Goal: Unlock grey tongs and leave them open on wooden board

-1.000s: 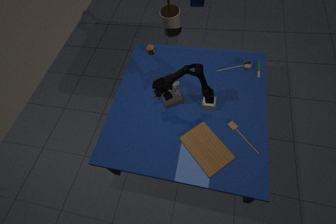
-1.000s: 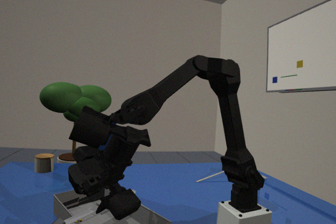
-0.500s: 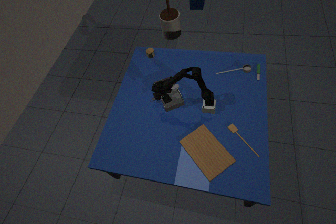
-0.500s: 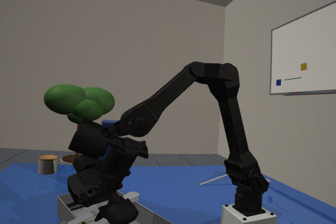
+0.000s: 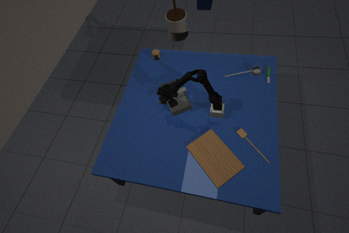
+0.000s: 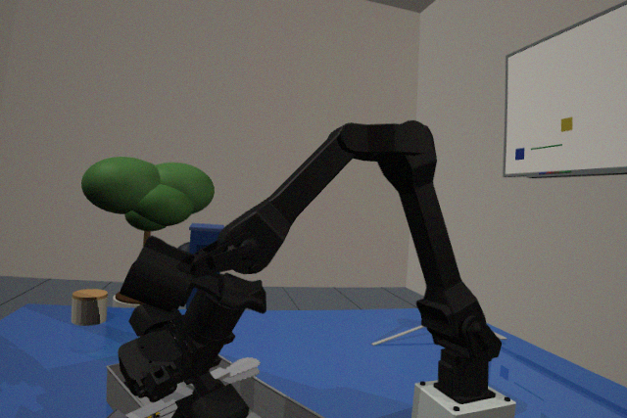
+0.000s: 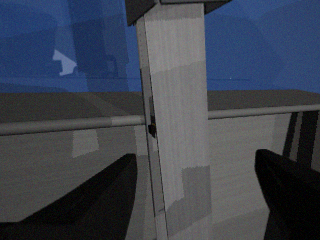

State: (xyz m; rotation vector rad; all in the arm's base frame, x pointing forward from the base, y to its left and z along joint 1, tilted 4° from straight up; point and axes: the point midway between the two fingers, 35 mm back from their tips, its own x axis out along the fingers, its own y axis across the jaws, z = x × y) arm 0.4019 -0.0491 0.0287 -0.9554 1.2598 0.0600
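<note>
The grey roasting tin is 6 cm behind my gripper tip, 3 cm to the right of it and 3 cm below it. Also, from my gripper tip: cork-topped cup 22 cm ahead, 50 cm to the right, 2 cm below; wooden board 42 cm behind, 44 cm to the left, 5 cm below.
</note>
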